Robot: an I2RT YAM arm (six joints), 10 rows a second.
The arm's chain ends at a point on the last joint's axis. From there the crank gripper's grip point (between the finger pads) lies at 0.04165 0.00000 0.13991 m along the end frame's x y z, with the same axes.
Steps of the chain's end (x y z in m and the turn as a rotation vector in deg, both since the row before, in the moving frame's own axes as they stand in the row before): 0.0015 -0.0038 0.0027 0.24 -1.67 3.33; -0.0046 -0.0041 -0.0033 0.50 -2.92 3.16; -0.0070 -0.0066 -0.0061 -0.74 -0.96 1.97; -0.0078 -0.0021 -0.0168 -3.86 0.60 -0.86; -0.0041 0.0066 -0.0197 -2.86 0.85 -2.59; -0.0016 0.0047 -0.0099 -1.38 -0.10 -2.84
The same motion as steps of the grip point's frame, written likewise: -0.0026 -0.0021 0.0039 0.24 -1.67 3.33; -0.0118 -0.0032 -0.0014 0.50 -2.92 3.16; -0.0094 -0.0034 -0.0054 -0.74 -0.96 1.97; -0.0063 0.0067 -0.0175 -3.86 0.60 -0.86; -0.0019 0.0116 -0.0205 -2.86 0.85 -2.59; -0.0018 0.0060 -0.0098 -1.38 -0.10 -2.84
